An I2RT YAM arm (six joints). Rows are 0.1 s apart.
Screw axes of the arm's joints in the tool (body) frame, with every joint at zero. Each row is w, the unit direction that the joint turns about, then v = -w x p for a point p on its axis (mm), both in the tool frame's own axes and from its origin. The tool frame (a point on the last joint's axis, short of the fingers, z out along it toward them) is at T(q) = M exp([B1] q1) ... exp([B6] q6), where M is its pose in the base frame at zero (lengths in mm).
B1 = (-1, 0, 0, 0, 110.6, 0)
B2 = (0, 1, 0, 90.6, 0, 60)
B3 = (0, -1, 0, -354.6, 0, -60)
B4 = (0, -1, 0, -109.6, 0, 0)
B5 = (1, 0, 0, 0, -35.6, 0)
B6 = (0, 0, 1, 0, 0, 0)
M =
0 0 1 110.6
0 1 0 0
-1 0 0 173.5
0 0 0 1
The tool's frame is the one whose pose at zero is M.
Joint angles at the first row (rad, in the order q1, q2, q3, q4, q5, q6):
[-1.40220, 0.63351, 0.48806, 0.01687, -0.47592, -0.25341]
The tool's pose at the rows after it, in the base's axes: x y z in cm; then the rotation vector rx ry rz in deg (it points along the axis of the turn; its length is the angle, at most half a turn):
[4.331, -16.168, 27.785, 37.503, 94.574, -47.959]
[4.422, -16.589, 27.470, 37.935, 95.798, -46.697]
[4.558, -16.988, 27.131, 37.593, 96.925, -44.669]
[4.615, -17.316, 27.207, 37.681, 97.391, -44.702]
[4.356, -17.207, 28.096, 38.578, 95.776, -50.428]
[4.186, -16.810, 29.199, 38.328, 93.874, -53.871]
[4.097, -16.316, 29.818, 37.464, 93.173, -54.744]
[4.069, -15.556, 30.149, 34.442, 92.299, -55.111]
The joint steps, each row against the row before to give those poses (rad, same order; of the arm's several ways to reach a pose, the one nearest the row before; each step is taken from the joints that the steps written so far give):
[-0.00003, 0.01928, 0.00169, 0.00001, 0.02324, -0.00115]
[-0.00039, 0.02763, 0.00398, -0.00456, -0.00809, -0.00526]
[-0.00070, 0.02839, 0.00251, -0.00015, -0.02511, -0.00382]
[0.00056, 0.01966, 0.01057, 0.00090, 0.00273, -0.00658]
[-0.00074, -0.01852, 0.01276, 0.01555, 0.06981, -0.01471]
[0.00047, -0.02646, 0.01958, 0.00001, 0.03338, -0.00364]
[-0.00054, -0.02534, 0.01193, -0.01766, -0.00112, -0.00354]
[0.00000, -0.03934, -0.00685, 0.00049, -0.03014, -0.01046]

